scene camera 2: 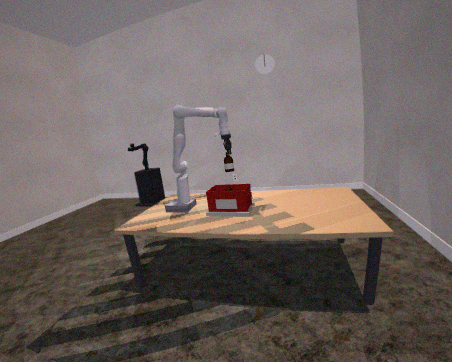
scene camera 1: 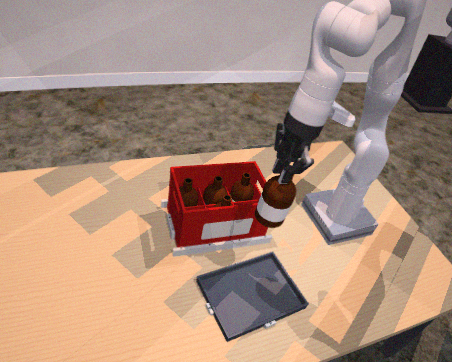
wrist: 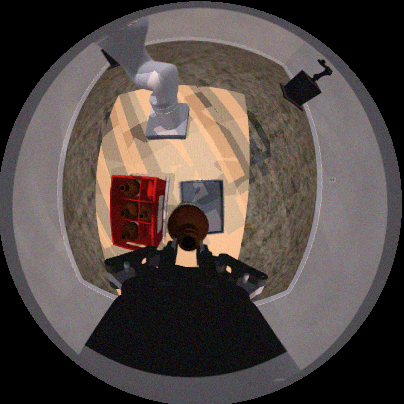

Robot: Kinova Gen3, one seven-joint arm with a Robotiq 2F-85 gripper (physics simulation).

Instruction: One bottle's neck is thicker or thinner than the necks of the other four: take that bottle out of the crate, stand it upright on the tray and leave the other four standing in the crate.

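Seen in the pictures: gripper, fingertip midpoint: (scene camera 2: 229,154) (scene camera 1: 279,177) (wrist: 187,244); arm's base, origin of the base link: (scene camera 2: 184,201) (scene camera 1: 339,214) (wrist: 170,121).
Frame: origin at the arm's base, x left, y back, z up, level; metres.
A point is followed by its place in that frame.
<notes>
My gripper (scene camera 1: 286,175) {z 0.330, x 0.160, y -0.376 m} (scene camera 2: 228,153) {z 0.330, x 0.160, y -0.376 m} (wrist: 187,244) {z 0.330, x 0.160, y -0.376 m} is shut on the neck of a brown bottle with a white label (scene camera 1: 278,200) {z 0.291, x 0.190, y -0.378 m} (scene camera 2: 229,164) {z 0.259, x 0.124, y -0.379 m} (wrist: 188,222) {z 0.319, x 0.157, y -0.345 m}. The bottle hangs in the air, slightly tilted in the first scene view, higher than the crate. The red crate (scene camera 1: 192,227) {z 0.055, x 0.051, y -0.519 m} (scene camera 2: 241,201) {z 0.047, x -0.133, y -0.532 m} (wrist: 114,232) {z 0.103, x -0.128, y -0.511 m} stands on the table with four brown bottles in it; their necks show in the first scene view and the wrist view. The dark tray (scene camera 1: 215,311) {z -0.030, x 0.265, y -0.489 m} (wrist: 222,200) {z -0.030, x 0.302, y -0.322 m} lies flat beside the crate, with no bottle on it; the held bottle covers part of it in the wrist view.
The arm's base (scene camera 1: 345,227) {z -0.001, x 0.057, y -0.004 m} (scene camera 2: 181,205) {z -0.004, x -0.095, y -0.029 m} (wrist: 167,131) {z -0.003, x 0.001, y -0.056 m} stands on the wooden table (scene camera 1: 75,280) {z -0.055, x 0.114, y -0.838 m} (scene camera 2: 320,210) {z -0.055, x -0.019, y -1.032 m}. Light grey strips (scene camera 1: 222,245) {z -0.031, x 0.057, y -0.420 m} (scene camera 2: 229,214) {z -0.041, x -0.150, y -0.443 m} run along the crate's foot. A black pedestal (scene camera 1: 431,75) (scene camera 2: 150,186) (wrist: 301,90) with a small arm stands off the table.
</notes>
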